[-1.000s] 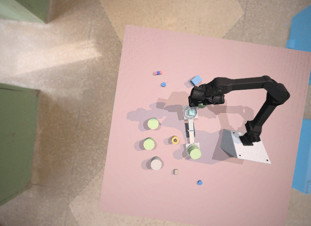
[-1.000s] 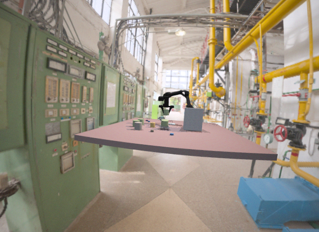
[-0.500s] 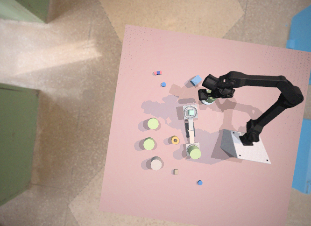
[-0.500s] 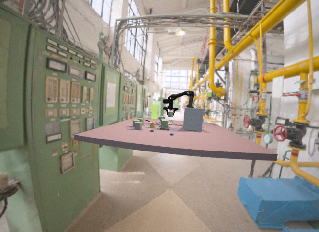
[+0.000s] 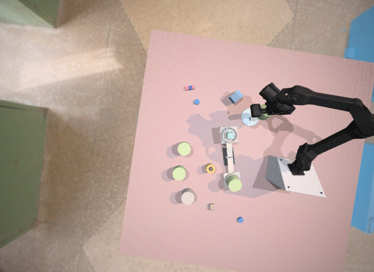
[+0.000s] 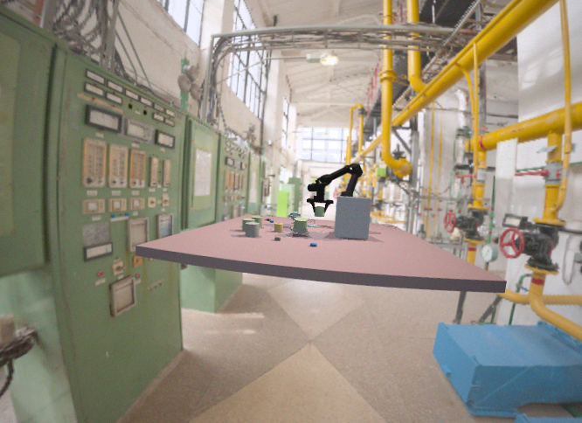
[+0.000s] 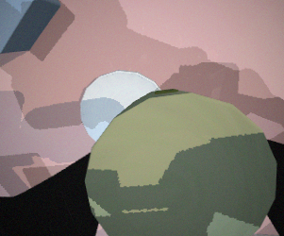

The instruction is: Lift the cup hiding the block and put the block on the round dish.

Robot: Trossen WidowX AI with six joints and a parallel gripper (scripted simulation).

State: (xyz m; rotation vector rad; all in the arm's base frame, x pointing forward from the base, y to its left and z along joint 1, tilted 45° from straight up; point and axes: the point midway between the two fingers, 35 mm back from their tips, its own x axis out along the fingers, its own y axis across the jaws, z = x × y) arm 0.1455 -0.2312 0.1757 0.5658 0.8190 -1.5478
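The pale round dish lies 90 mm below my gripper tip, 40 mm ahead of it and 20 mm to the left of it. The rest, counted from my gripper tip: balance beam 250 mm to the left, 160 mm ahead, 50 mm below; then blue block 130 mm ahead, 90 mm to the right, 70 mm below.
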